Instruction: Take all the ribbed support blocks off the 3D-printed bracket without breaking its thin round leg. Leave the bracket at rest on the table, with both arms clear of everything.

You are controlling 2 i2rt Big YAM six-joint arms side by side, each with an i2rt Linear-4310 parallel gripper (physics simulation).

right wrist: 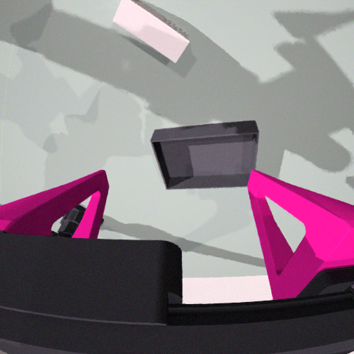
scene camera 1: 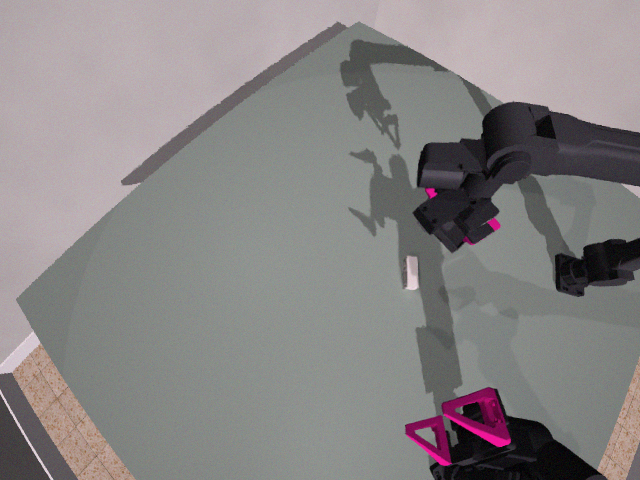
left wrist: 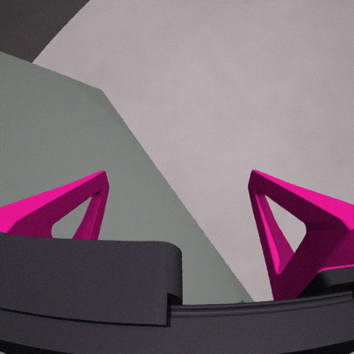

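Observation:
A pale pinkish-white bar [scene camera 1: 410,272] [right wrist: 151,32] lies on the table [scene camera 1: 232,289] [left wrist: 55,135], with a dark, rough, ribbed-looking side along one long edge. Whether it is the bracket or a support block I cannot tell; no thin round leg can be made out. My left gripper [scene camera 1: 425,419] [left wrist: 178,178] is open and empty, at the bottom right of the scene view, well apart from the bar. My right gripper [scene camera 1: 450,214] [right wrist: 178,177] is open and empty, raised above the table, up and to the right of the bar in the scene view; its fingers are partly hidden there.
A dark open tray [right wrist: 207,182] stands beyond my right fingertips in the right wrist view, apart from the bar, and looks empty. A black arm part [scene camera 1: 571,274] shows at the right of the scene view. Arm shadows cross the table. The table's edge shows in the left wrist view.

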